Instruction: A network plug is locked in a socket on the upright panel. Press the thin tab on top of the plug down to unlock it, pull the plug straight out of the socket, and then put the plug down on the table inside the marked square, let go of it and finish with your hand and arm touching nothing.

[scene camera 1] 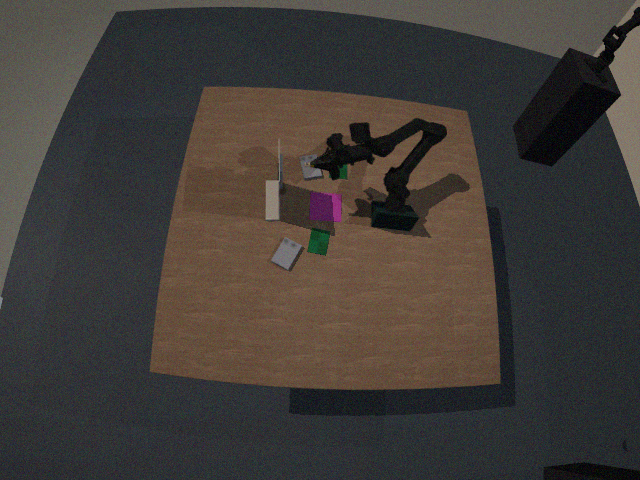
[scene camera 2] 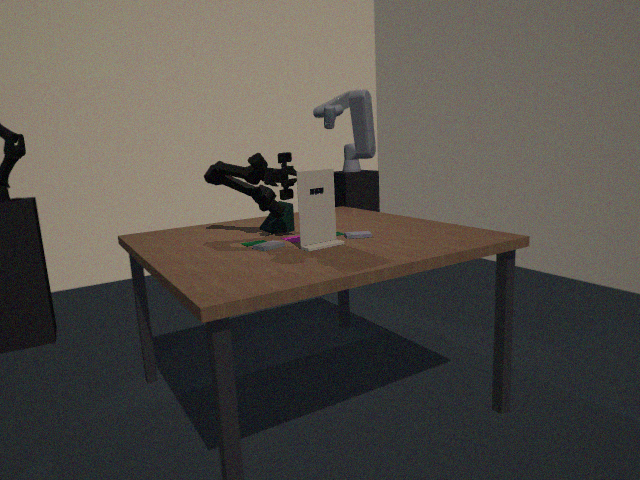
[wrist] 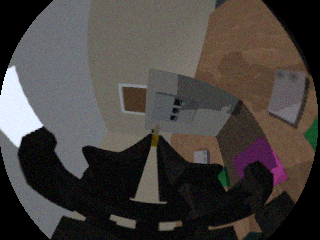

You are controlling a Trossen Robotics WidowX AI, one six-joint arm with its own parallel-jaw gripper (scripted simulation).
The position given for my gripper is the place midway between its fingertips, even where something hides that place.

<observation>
I see my gripper [scene camera 1: 310, 164], a pale upright panel [scene camera 2: 316, 198] and a magenta marked square [scene camera 1: 323, 206].
My gripper also shows in scene camera 2 [scene camera 2: 301, 177] and in the wrist view [wrist: 155, 137]. The pale upright panel is seen too in scene camera 1 [scene camera 1: 273, 187]. The magenta marked square shows as well in the wrist view [wrist: 260, 150].
</observation>
